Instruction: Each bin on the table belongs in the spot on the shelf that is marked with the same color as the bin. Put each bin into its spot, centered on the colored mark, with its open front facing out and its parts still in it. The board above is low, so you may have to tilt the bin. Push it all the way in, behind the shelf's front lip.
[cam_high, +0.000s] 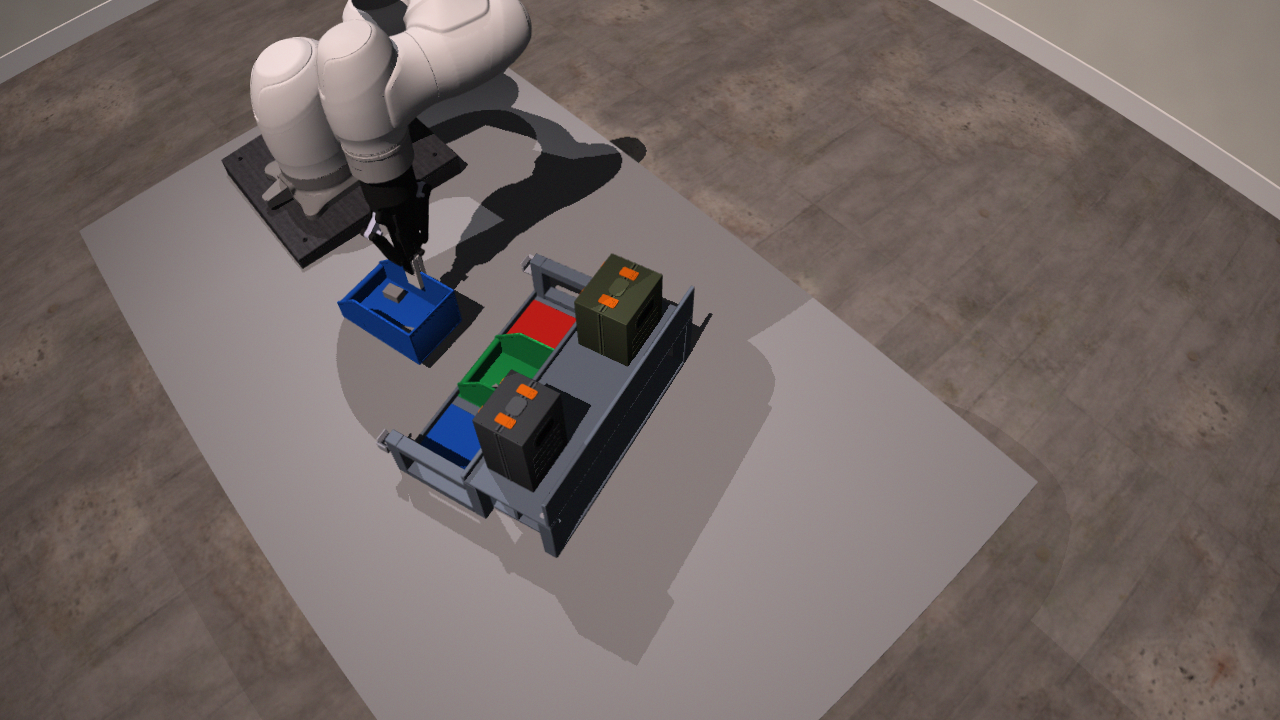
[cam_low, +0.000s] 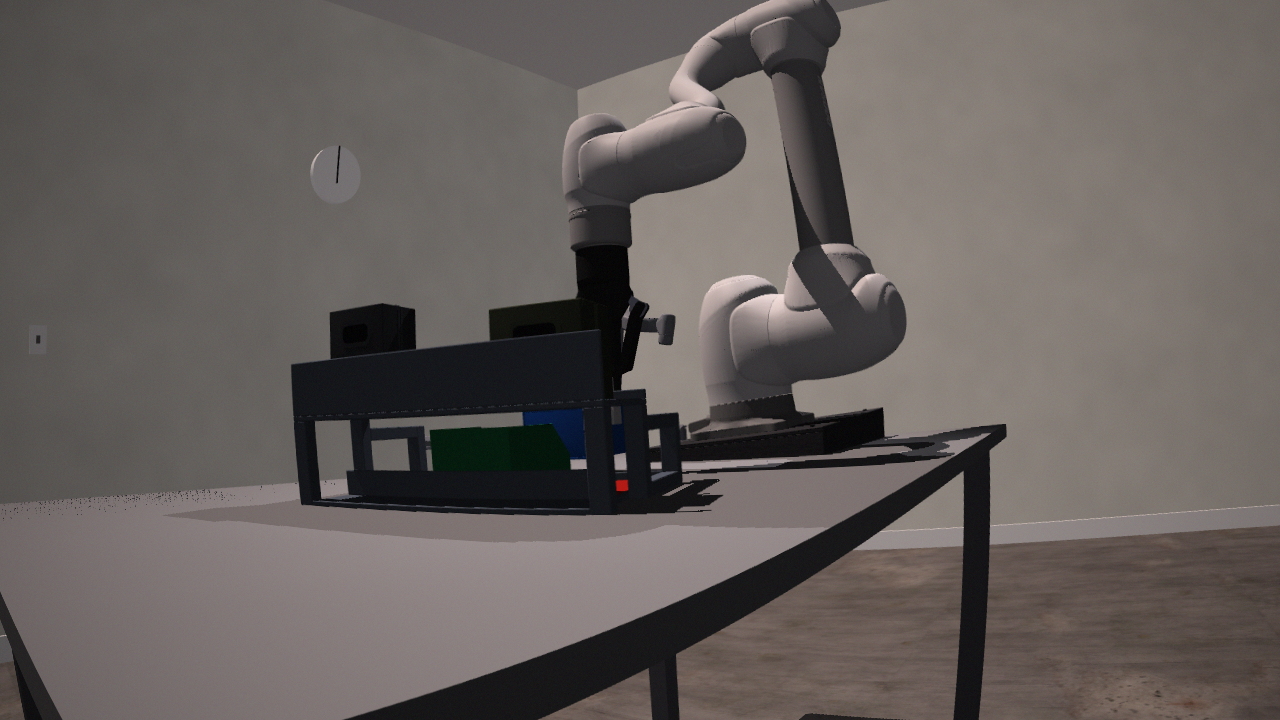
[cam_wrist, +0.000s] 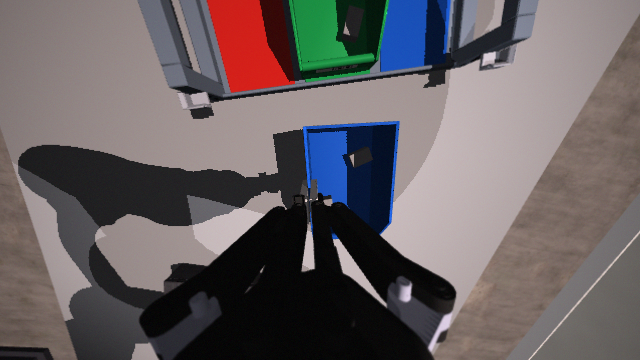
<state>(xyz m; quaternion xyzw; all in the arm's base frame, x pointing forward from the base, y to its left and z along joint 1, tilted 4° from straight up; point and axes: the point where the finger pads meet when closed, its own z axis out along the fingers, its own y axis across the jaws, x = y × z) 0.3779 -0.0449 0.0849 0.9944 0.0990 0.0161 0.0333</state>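
My hand is 1 cm short of the blue bin, 5 cm to the left of it and 4 cm above it. From my hand the other things lie so: olive case: 30 cm ahead, 14 cm to the left, 4 cm above; black case: 36 cm ahead, 8 cm to the right, 6 cm above; green bin: 24 cm ahead, 1 cm to the left, 6 cm below.
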